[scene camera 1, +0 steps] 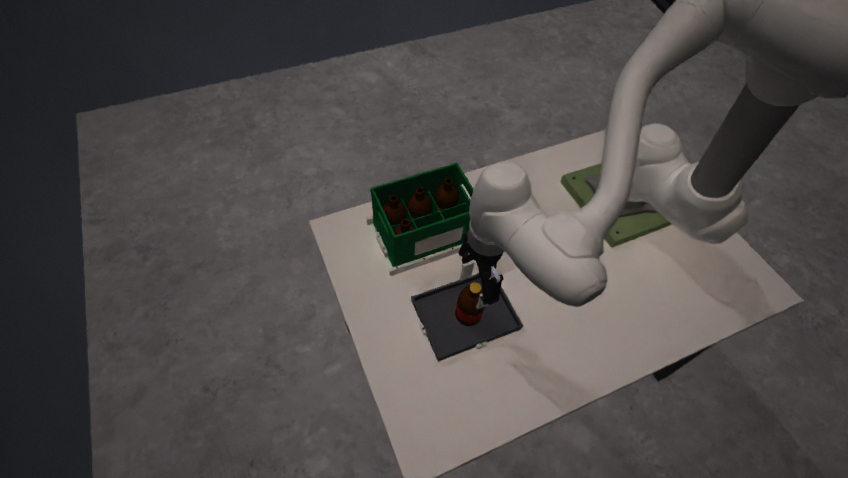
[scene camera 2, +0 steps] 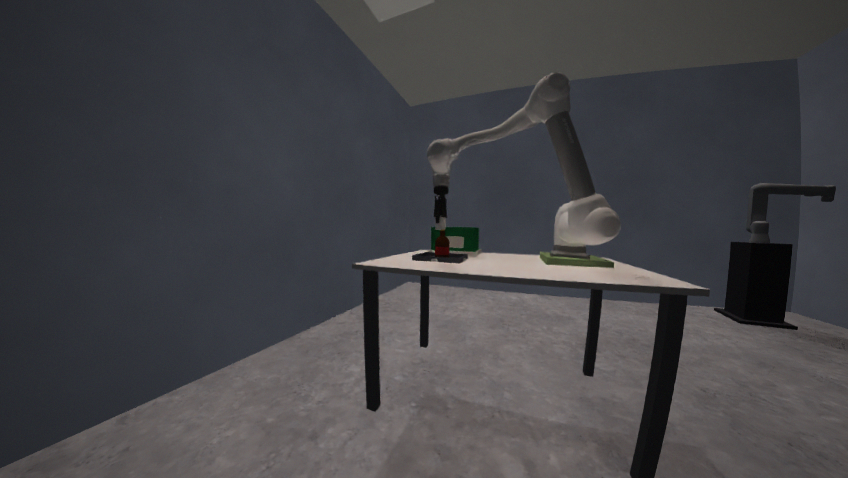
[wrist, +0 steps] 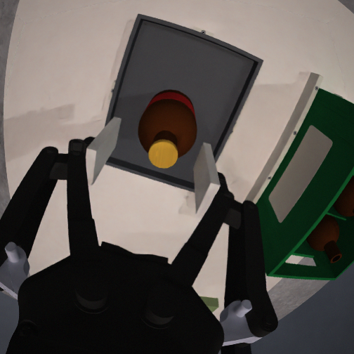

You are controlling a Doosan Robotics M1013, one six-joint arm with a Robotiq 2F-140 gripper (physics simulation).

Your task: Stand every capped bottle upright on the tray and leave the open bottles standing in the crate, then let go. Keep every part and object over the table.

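Places are measured from the arm's base along level axes (x down, y right, z back), in millimetres.
Pixels of known places: gripper, fingertip midpoint: (scene camera 1: 473,291) (scene camera 2: 440,230); arm's base, origin of the base link: (scene camera 2: 568,256).
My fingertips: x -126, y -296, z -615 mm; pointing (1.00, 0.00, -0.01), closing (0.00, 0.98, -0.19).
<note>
For each thing: its middle in the pictures, then the offset to it from my fingertips. "spot": a spot on its surface instead. Level surfaces: height alone.
- brown bottle, body centre: (scene camera 1: 471,301) (scene camera 2: 442,244) dy +9, dx +75, dz +8 mm
- dark grey tray, surface spot: (scene camera 1: 438,358) spot: dy -103, dx +133, dz -110 mm
- green crate, body centre: (scene camera 1: 426,216) (scene camera 2: 455,240) dy +304, dx +70, dz -44 mm
- open bottle, body centre: (scene camera 1: 419,207) dy +346, dx +72, dz -54 mm
- pale table, its level: dx +158 mm
A brown bottle (scene camera 1: 469,307) (scene camera 2: 442,245) (wrist: 168,125) with a yellow cap and a red label stands upright on the dark grey tray (scene camera 1: 438,358) (scene camera 2: 418,257) (wrist: 127,65). My gripper (scene camera 1: 476,287) (scene camera 2: 440,225) (wrist: 158,143) is open, its pale fingertips apart on either side of the bottle's cap, with a gap to each. The green crate (scene camera 1: 394,249) (scene camera 2: 471,238) (wrist: 260,227) holds several brown bottles without caps; one open bottle (scene camera 1: 419,203) stands in the middle of the back row. The crate's right end is partly hidden behind the arm in scene camera 1.
The crate stands beside the tray on the pale table (scene camera 1: 593,356) (scene camera 2: 504,267), near its far edge, with a pale rail (wrist: 285,135) along its side. The arm's green base plate (scene camera 1: 629,231) (scene camera 2: 576,260) is farther right. Another arm on a black stand (scene camera 2: 758,282) is off the table.
</note>
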